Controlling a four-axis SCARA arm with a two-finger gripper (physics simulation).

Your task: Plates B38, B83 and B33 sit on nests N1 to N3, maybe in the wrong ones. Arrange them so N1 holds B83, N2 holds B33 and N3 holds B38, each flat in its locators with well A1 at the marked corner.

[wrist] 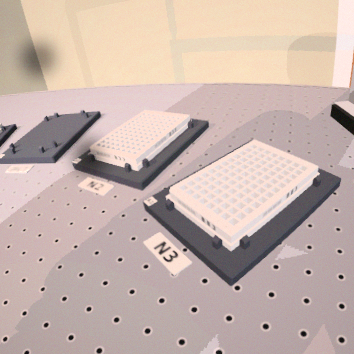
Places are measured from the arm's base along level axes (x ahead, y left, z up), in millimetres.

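Pixels of known places: gripper, between the fingertips: point(151, 111).
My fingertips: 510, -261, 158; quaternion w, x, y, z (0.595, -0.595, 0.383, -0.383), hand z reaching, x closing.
Note:
For each thing: its top centre in the pictures, then the offset to it from my fingertips, as dx, dy, dz. "pt": a spot on its surface instead. Level surfaces: height alone.
- nest N3, a spot on its surface: point(232, 272) pt +31, -22, -133
- nest N2, centre of its top: point(140, 132) +209, +140, -123
- grey tabletop, height of its surface: dz -145
A white well plate, B83 point(245, 182), lies flat among the locators of nest N3 point(232, 272); its print is hard to read here. A second white plate, B33 point(142, 132), lies flat on nest N2 point(141, 183) behind and to the left; its print is too small to read. The A1 tags of both nests are at their left corners. Left of N2 is a dark nest point(55, 132) with bare locators and an unreadable label. Plate B38 cannot be made out. One dark finger of my gripper point(343, 119) shows at the right edge; my gripper is open and empty, clear of both plates.
Part of another dark nest point(6, 134) is cut off at the left edge. The nests stand on a grey tabletop point(130, 310) with rows of holes. Printed cards for N3 point(167, 253) and N2 point(96, 185) lie in front of their nests. A pale wall rises behind.

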